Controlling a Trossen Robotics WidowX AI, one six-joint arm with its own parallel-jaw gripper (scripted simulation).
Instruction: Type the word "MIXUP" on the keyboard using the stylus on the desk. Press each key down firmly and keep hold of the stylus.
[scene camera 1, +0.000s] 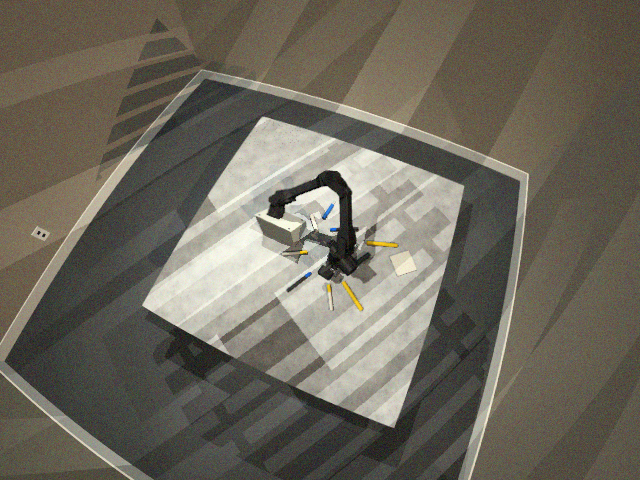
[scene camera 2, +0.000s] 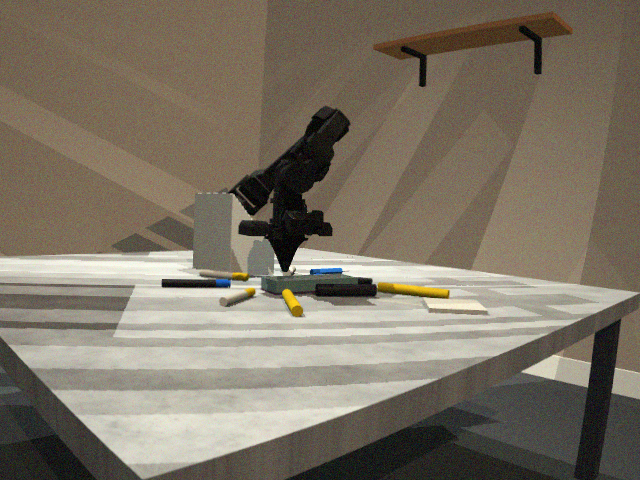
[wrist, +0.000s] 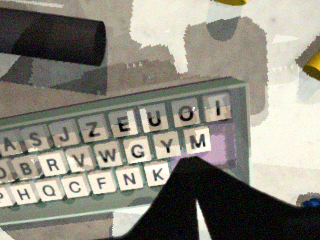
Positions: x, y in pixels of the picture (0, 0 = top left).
Scene:
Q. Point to my gripper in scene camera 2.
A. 284, 271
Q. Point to my gripper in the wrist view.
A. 189, 165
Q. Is my gripper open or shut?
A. Shut.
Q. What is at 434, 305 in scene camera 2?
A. A notepad.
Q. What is my gripper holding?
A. Nothing.

